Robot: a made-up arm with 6 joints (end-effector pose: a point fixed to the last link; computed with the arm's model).
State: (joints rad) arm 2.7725 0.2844 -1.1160 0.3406 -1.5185 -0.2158
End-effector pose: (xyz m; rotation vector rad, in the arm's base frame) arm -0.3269 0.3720 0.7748 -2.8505 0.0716 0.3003
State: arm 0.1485 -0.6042 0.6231 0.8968 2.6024 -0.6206
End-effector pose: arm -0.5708 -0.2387 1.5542 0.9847 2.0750 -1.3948
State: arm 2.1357 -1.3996 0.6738 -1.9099 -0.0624 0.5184
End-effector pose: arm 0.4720 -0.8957 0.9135 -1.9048 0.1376 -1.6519
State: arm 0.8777 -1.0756 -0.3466 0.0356 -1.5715 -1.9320
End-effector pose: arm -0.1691 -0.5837 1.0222 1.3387 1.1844 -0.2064
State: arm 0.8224 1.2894 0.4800 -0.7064 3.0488 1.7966
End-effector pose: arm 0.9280 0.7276 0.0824 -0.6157 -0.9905 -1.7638
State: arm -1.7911 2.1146 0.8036 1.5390 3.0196 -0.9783
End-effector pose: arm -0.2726 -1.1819 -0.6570 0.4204 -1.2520 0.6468
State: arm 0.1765 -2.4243 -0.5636 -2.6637 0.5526 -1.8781
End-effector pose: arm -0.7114 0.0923 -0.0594 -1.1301 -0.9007 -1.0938
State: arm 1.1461 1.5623 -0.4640 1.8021 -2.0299 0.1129
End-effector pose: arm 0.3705 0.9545 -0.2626 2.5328 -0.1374 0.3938
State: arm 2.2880 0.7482 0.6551 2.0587 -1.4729 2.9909
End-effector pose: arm -0.8442 0.7947 1.1477 1.6337 0.3318 1.0441
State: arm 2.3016 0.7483 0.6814 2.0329 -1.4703 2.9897
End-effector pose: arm -0.8478 0.7836 1.1627 1.6564 0.3674 1.0266
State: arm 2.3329 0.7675 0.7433 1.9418 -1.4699 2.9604
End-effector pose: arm -0.8614 0.7749 1.1779 1.7070 0.4842 0.9568
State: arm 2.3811 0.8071 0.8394 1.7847 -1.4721 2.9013
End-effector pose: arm -0.8833 0.7692 1.1860 1.7707 0.6833 0.8251
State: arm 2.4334 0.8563 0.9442 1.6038 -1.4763 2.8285
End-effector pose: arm -0.9079 0.7669 1.1789 1.8143 0.9064 0.6558
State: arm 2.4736 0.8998 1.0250 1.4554 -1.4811 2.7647
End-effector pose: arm -0.9293 0.7689 1.1594 1.8257 1.0781 0.5023
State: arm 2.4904 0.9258 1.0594 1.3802 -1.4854 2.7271
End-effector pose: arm -0.9422 0.7759 1.1394 1.8219 1.1530 0.4174
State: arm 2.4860 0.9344 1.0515 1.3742 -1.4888 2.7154
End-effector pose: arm -0.9459 0.7873 1.1253 1.8183 1.1445 0.4059
